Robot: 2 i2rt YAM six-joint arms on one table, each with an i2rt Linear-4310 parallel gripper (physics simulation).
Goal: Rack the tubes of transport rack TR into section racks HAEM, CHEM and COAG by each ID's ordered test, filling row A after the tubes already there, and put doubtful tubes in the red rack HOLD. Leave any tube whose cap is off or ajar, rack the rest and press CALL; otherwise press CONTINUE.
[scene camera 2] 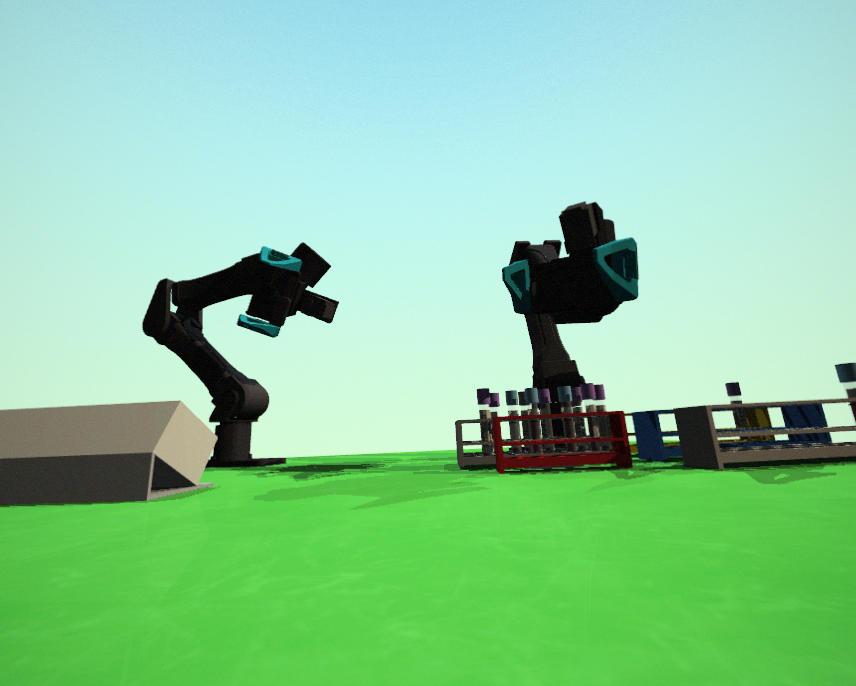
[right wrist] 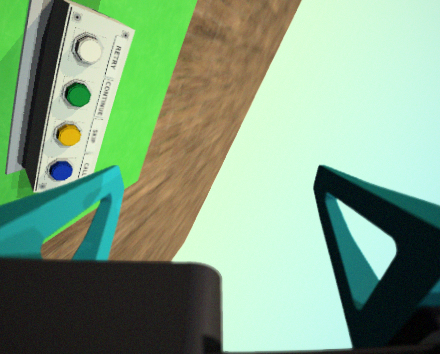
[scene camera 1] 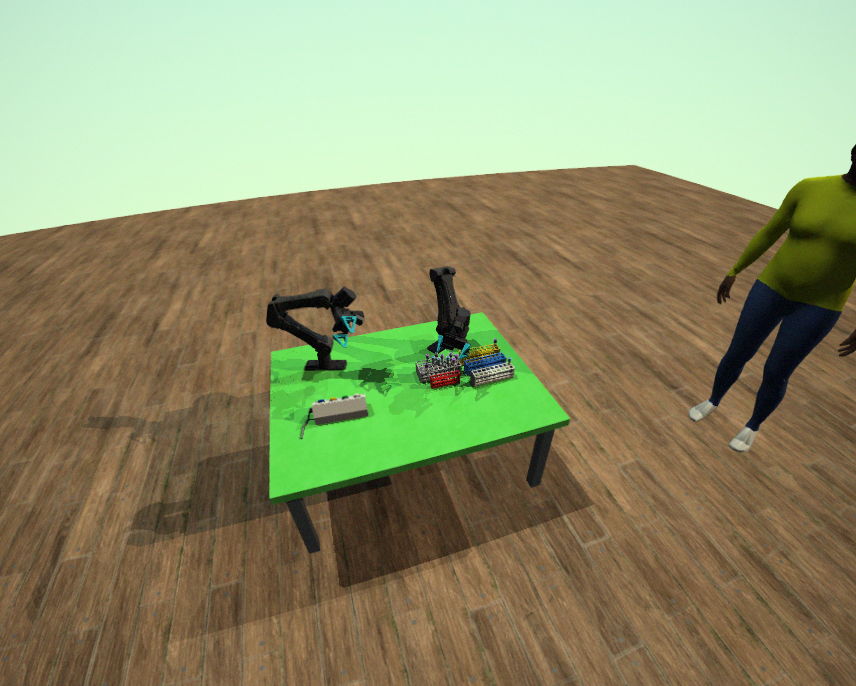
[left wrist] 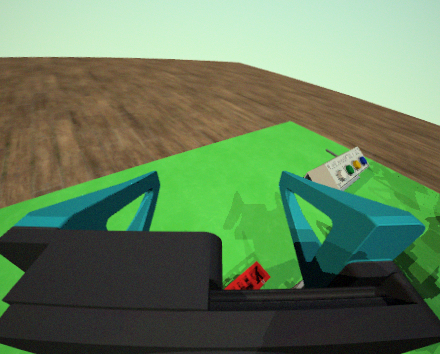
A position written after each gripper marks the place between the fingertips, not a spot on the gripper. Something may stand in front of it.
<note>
The left gripper [scene camera 2: 545, 265] is open, holding nothing. The right gripper [scene camera 2: 255, 292] is open, with nothing in its grasp. Further things: a grey button box [scene camera 2: 140, 451].
The left gripper shows as well in the left wrist view [left wrist: 219, 177]. The right gripper also shows in the right wrist view [right wrist: 218, 176]. The grey button box is seen too in the right wrist view [right wrist: 70, 66], in scene camera 1 [scene camera 1: 334, 409] and in the left wrist view [left wrist: 342, 171].
</note>
